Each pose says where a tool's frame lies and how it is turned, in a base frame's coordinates. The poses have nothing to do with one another.
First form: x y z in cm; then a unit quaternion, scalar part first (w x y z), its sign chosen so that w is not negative.
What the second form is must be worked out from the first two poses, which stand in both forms.
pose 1, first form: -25.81, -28.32, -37.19, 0.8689, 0.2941, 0.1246, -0.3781
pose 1, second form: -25.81, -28.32, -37.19, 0.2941, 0.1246, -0.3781, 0.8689
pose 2, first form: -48.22, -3.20, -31.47, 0.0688, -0.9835, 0.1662, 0.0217
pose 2, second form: -48.22, -3.20, -31.47, -0.9835, 0.1662, 0.0217, 0.0688
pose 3, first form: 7.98, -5.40, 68.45, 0.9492, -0.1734, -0.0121, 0.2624
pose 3, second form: 7.98, -5.40, 68.45, -0.1734, -0.0121, 0.2624, 0.9492
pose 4, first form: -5.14, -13.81, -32.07, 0.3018, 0.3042, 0.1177, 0.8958
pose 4, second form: -5.14, -13.81, -32.07, 0.3042, 0.1177, 0.8958, 0.3018
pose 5, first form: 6.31, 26.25, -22.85, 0.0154, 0.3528, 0.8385, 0.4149
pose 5, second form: 6.31, 26.25, -22.85, 0.3528, 0.8385, 0.4149, 0.0154
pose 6, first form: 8.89, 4.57, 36.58, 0.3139, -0.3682, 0.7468, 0.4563
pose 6, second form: 8.89, 4.57, 36.58, -0.3682, 0.7468, 0.4563, 0.3139
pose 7, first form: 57.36, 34.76, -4.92, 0.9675, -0.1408, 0.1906, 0.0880
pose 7, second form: 57.36, 34.76, -4.92, -0.1408, 0.1906, 0.0880, 0.9675
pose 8, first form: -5.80, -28.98, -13.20, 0.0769, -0.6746, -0.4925, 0.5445
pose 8, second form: -5.80, -28.98, -13.20, -0.6746, -0.4925, 0.5445, 0.0769
